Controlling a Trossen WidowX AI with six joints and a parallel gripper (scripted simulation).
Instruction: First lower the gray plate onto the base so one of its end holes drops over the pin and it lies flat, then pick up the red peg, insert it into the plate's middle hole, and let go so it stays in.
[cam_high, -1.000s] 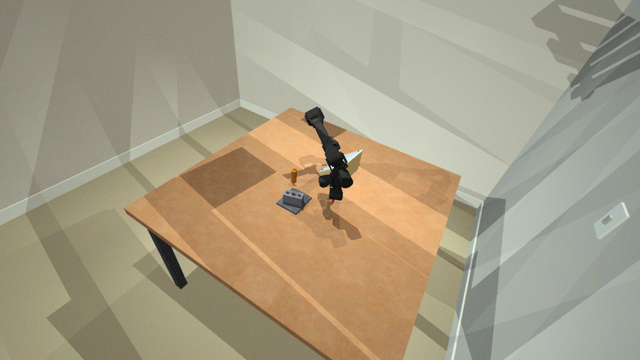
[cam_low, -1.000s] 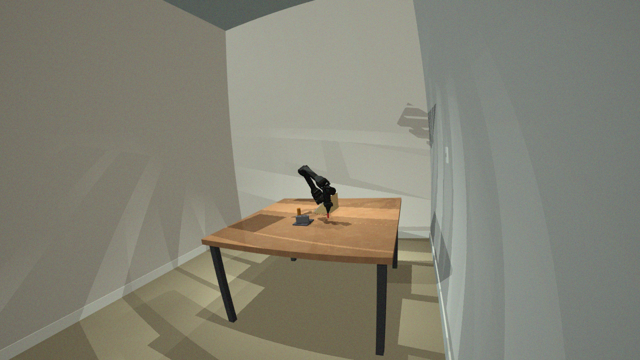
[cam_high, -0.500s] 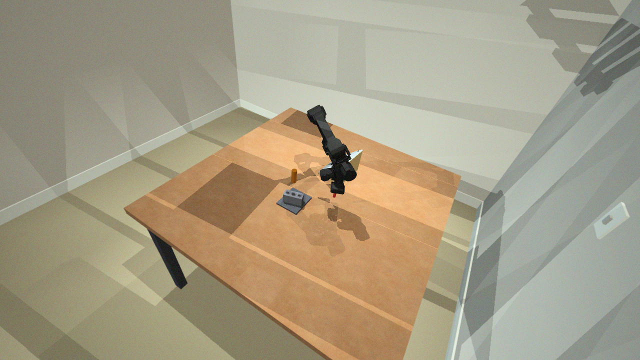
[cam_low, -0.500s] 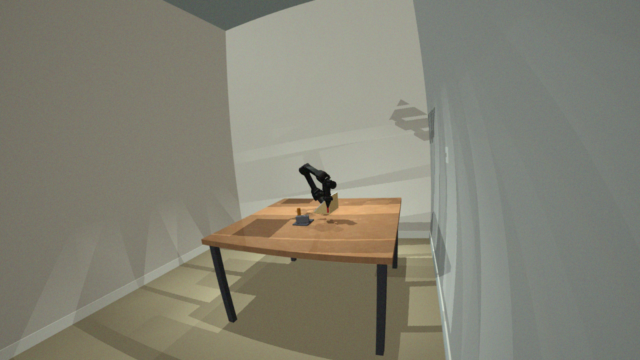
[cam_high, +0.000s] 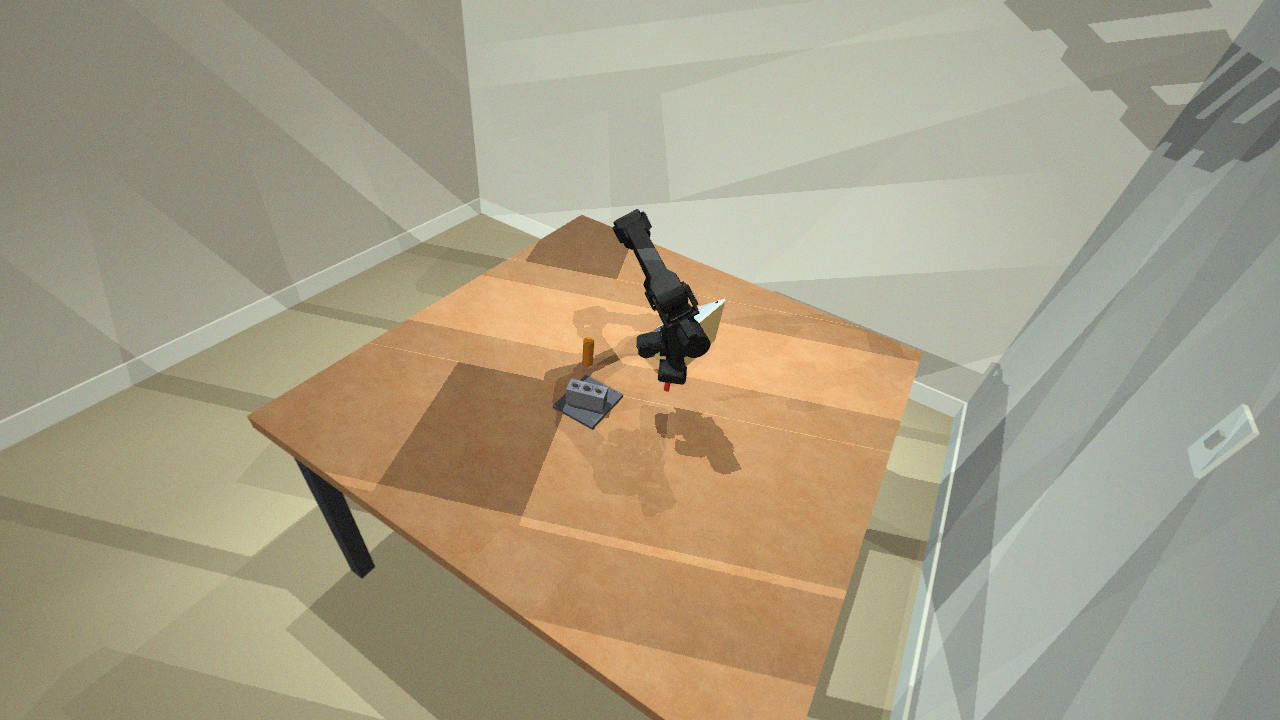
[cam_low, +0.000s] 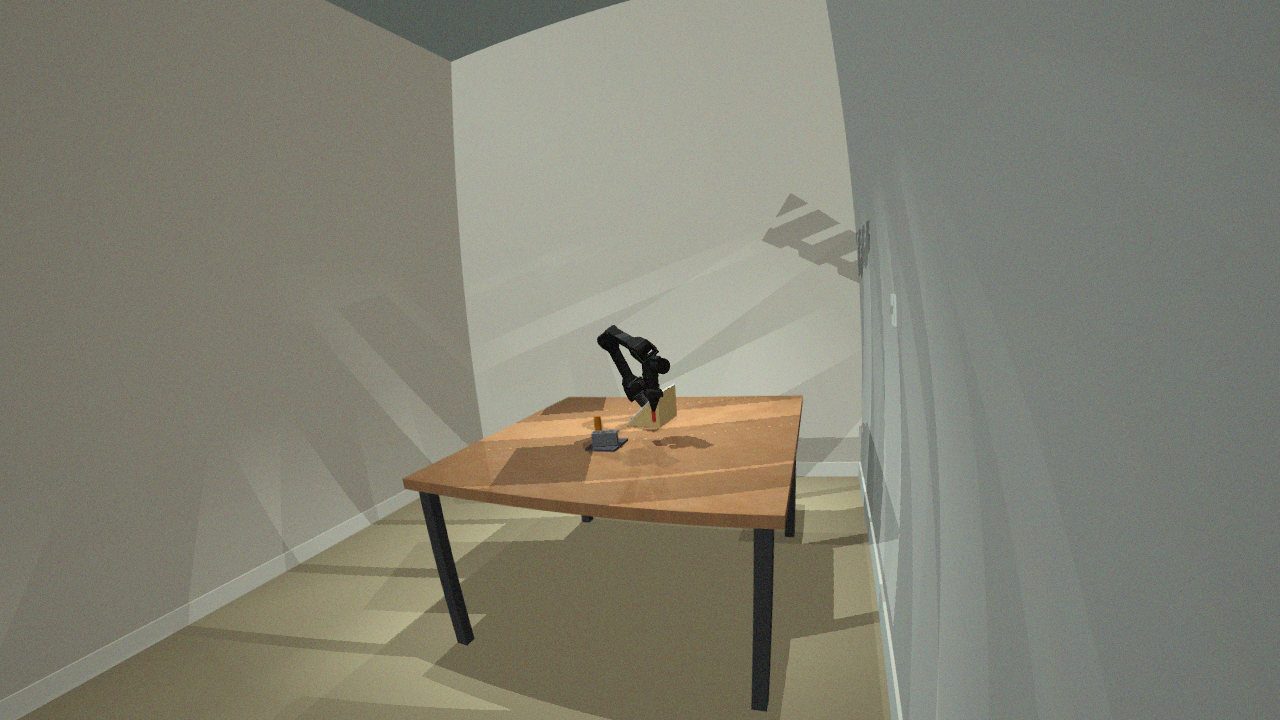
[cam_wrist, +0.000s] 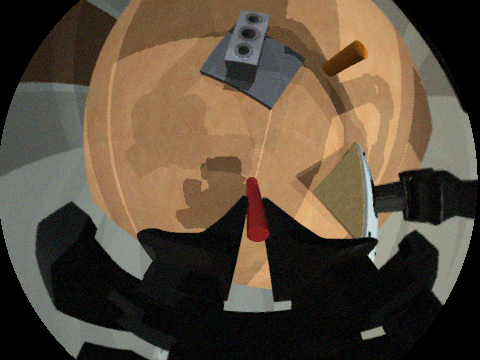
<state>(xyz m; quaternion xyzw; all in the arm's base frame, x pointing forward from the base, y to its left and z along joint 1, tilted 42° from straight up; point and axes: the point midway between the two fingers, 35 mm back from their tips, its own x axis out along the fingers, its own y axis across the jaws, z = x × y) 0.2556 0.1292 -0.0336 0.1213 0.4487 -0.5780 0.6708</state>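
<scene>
The gray plate is 11 cm ahead of my gripper tip, 16 cm to the right of it and 7 cm below it. Also, from my gripper tip: base 10 cm ahead, 15 cm to the right, 10 cm below; red peg right at my gripper tip; orange cylinder 2 cm behind, 25 cm to the right, 7 cm below.
</scene>
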